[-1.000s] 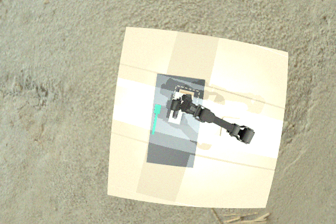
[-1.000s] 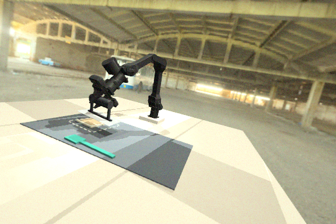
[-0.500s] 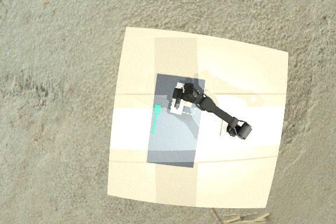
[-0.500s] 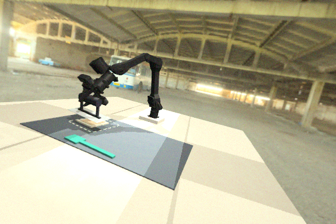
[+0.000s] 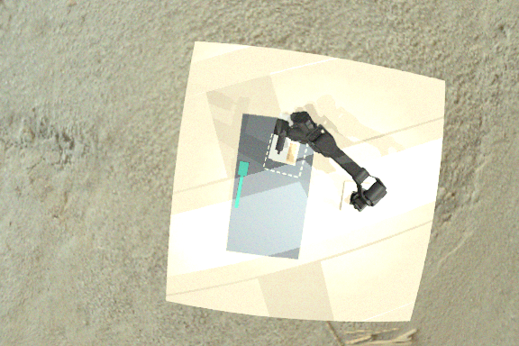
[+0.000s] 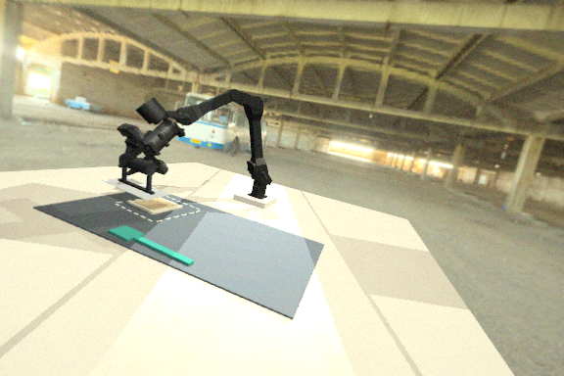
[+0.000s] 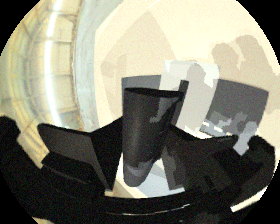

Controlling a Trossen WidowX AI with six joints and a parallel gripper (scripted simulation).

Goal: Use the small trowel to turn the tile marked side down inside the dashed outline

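The green trowel is 12 cm ahead of my gripper tip, 24 cm to the left of it and 9 cm below it. From my gripper tip the other things lie so: cream tile (6 cm behind, 8 cm to the left, 9 cm below); grey mat (2 cm behind, 25 cm to the left, 11 cm below).
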